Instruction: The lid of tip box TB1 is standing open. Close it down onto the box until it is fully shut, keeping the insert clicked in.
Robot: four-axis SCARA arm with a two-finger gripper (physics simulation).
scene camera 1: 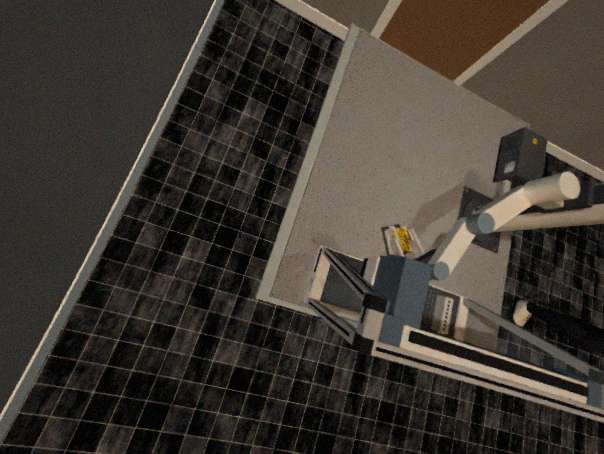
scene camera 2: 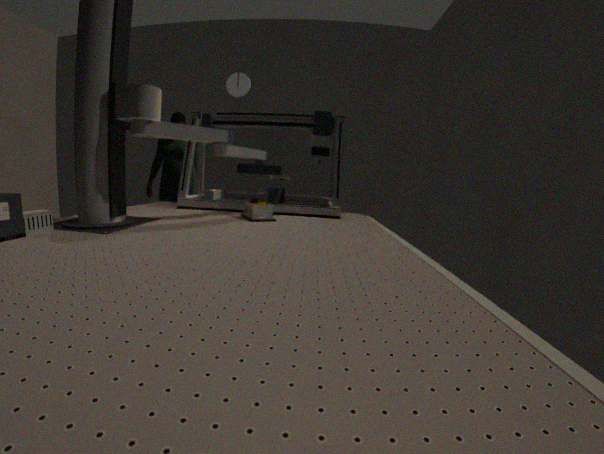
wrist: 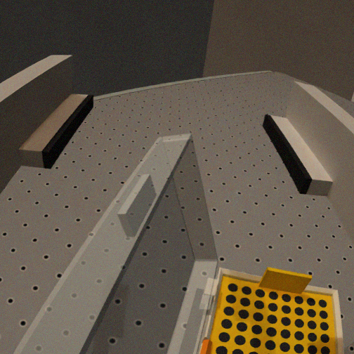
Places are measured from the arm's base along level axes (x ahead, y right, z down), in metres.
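Pixels of known places: gripper, between the fingertips: [scene camera 1: 401, 233] [scene camera 2: 280, 177]; arm's base, origin of its link: [scene camera 2: 102, 226].
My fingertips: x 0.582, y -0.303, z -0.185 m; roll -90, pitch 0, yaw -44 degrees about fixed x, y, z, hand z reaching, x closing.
Note:
Ahead of a thing's pixels: the offset from my fingertips to its top centre. "spot": to the spot under its first point.
Tip box TB1 {dy +0.004, dx -0.087, dz +0.107 m} [scene camera 2: 258, 212] [wrist: 337, 312] has a pale body with a yellow insert {dy +0.004, dx -0.087, dz +0.098 m} [scene camera 1: 402, 240] [wrist: 286, 281]. In the wrist view it is at the lower right, cut off by the frame. The part of the insert in view looks level inside the rim. The clear lid [wrist: 107, 250] stands open on the box's left side, its upper corner near the middle of the view. My gripper [scene camera 2: 279, 178] [wrist: 181, 87] is shut with nothing between its fingers; a broad gap shows between the pads. It is above the box, and the lid is below and between the fingers' lines in the wrist view.
A gantry machine with a blue-grey head {spot: dy -0.246, dx +0.191, dz -0.315 m} [scene camera 1: 400, 290] and a pale front rail [scene camera 2: 310, 212] stands close behind the box. A pale block {spot: dy -0.257, dx -0.374, dz +0.078 m} [scene camera 1: 446, 314] [scene camera 2: 215, 194] is on its deck. A dark cabinet [scene camera 1: 512, 152] [scene camera 2: 11, 215] stands beyond the arm's column [scene camera 2: 93, 150].

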